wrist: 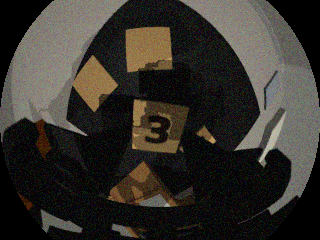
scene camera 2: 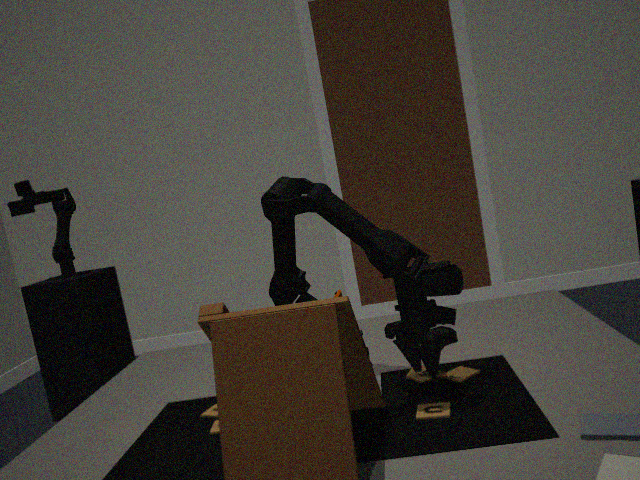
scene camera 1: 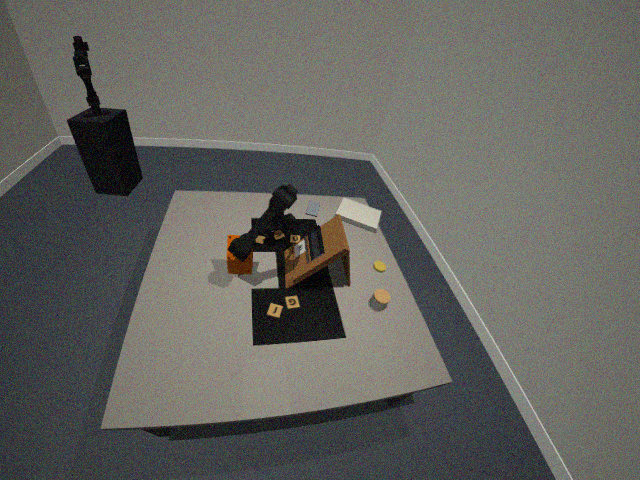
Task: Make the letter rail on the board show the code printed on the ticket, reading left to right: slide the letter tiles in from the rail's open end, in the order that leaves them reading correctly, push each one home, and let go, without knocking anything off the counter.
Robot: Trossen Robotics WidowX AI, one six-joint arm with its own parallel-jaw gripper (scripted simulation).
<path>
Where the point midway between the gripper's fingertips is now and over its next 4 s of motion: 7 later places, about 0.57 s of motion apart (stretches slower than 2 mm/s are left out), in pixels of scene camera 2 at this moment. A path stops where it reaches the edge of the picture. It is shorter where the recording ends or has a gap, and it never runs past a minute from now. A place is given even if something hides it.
The gripper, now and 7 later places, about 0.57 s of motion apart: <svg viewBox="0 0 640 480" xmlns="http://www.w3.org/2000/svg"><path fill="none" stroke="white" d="M426 375L434 372L436 365L432 351L421 337L419 338L413 338L408 339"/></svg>
</path>
